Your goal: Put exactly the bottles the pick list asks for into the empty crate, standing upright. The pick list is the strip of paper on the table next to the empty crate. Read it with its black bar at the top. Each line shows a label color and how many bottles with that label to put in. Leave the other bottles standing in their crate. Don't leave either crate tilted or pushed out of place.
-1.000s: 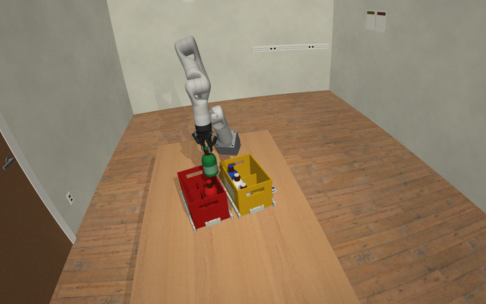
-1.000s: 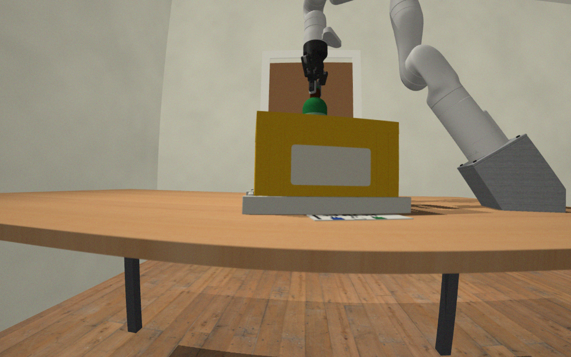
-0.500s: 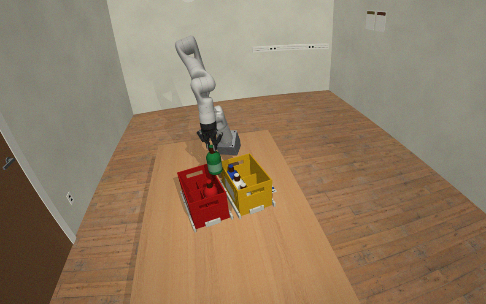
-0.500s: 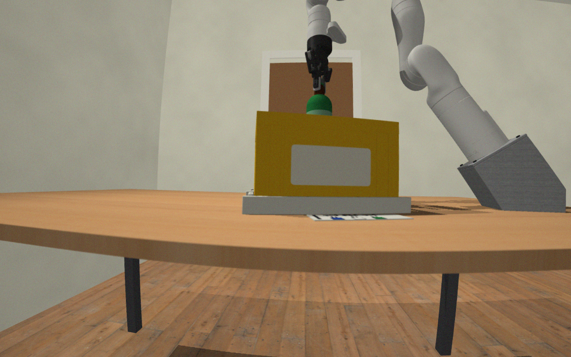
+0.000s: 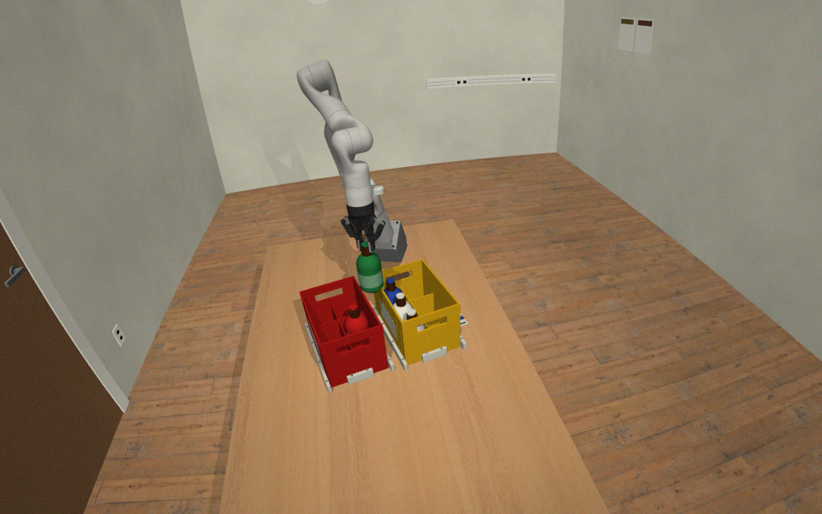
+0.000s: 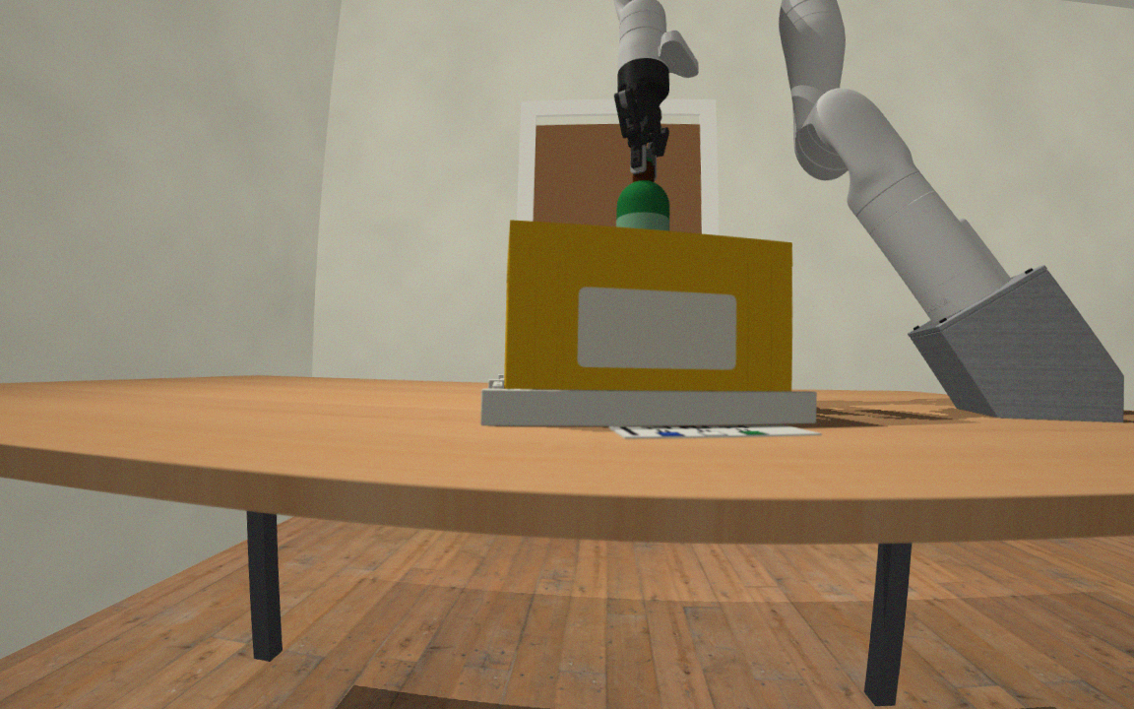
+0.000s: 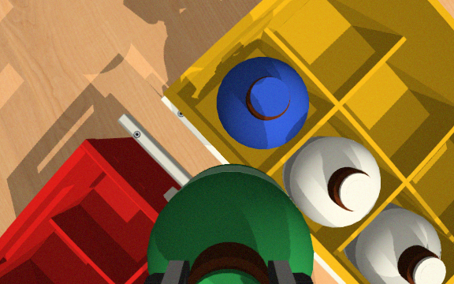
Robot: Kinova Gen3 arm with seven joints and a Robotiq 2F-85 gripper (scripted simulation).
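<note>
Now: the green bottle 7 cm below my hand. From my hand the other things lie so: red bottle 5 cm ahead, 7 cm to the right, 25 cm below; then red crate 5 cm ahead, 12 cm to the right, 25 cm below; then blue bottle 5 cm behind, 7 cm to the left, 25 cm below.
</note>
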